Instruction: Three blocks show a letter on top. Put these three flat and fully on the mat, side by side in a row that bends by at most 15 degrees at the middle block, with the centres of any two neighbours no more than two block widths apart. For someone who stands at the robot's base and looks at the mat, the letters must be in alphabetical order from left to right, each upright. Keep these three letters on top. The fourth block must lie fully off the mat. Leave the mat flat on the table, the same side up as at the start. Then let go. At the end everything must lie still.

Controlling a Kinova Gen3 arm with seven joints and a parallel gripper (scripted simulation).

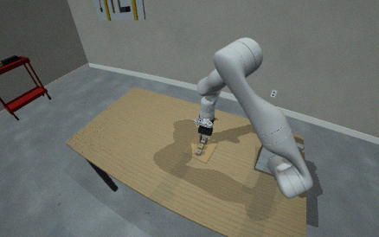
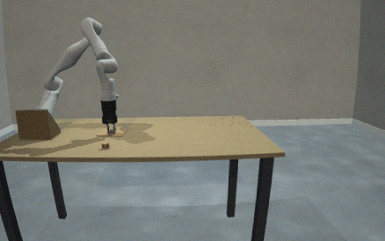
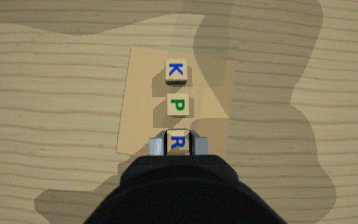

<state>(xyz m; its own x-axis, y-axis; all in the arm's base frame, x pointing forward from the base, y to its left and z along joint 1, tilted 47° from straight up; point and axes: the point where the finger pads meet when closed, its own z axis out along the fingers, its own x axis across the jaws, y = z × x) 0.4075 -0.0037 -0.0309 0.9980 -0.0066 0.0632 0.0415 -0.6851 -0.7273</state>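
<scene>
Right now my hand is 1 cm above the blue R block. From my hand the other things lie so: blue K block: 1 cm behind, 8 cm to the left, 1 cm below; then tan mat: 4 cm to the left, 2 cm below; then green P block: 4 cm to the left, 1 cm below.
</scene>
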